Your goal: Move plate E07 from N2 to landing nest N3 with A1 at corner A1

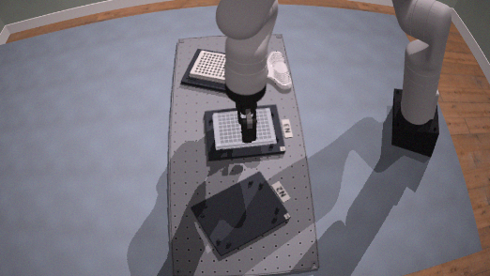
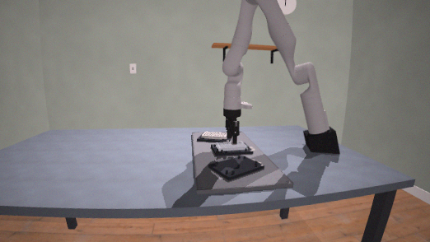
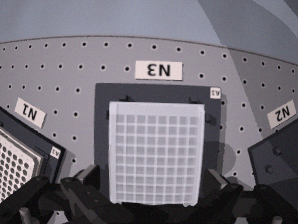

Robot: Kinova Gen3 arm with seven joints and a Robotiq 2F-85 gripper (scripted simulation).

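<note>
My hand is 30 mm above the plate. From my hand the other things lie so: landing nest N3: 40 mm below; A1 corner tag: 90 mm behind, 40 mm to the left, 30 mm below; N3 label: 90 mm behind, 20 mm to the right, 40 mm below.
</note>
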